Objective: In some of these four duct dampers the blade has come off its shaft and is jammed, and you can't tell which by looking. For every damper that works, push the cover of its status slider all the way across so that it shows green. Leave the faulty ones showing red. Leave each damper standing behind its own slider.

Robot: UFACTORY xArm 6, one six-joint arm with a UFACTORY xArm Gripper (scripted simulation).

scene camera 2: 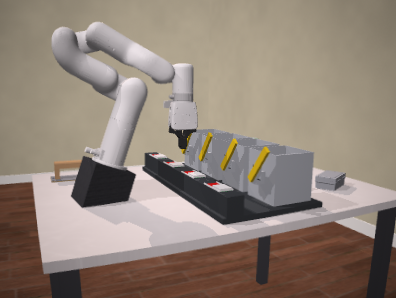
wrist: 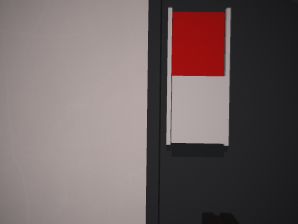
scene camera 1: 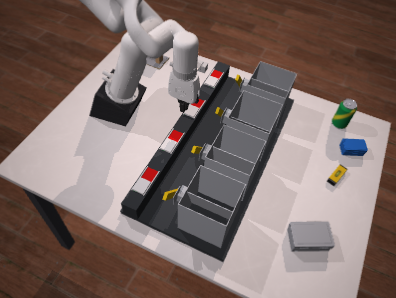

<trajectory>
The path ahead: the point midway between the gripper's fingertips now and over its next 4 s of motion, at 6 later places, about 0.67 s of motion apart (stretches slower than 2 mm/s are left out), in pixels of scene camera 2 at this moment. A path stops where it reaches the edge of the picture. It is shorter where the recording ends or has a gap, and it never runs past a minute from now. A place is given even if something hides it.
The gripper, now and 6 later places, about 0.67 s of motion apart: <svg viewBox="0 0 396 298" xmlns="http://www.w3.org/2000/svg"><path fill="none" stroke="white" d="M182 148L179 157L180 158L180 162L180 164L180 164L180 167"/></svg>
</trajectory>
